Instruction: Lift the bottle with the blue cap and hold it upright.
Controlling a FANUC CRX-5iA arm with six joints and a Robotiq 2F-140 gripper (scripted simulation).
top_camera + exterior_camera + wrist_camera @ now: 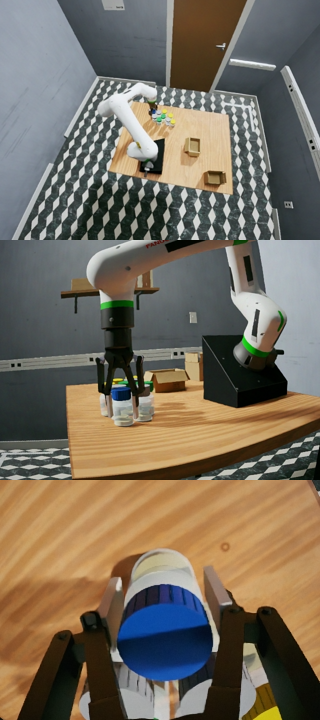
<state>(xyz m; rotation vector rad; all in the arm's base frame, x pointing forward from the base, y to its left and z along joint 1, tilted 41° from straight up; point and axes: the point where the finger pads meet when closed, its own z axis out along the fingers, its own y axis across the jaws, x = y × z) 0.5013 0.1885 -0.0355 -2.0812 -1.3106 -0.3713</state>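
Right now my hand is 90 mm to the left of the green-capped bottle and 90 mm past it. From my hand the other things lie so: yellow-capped bottle 130 mm to the right, 30 mm ahead.
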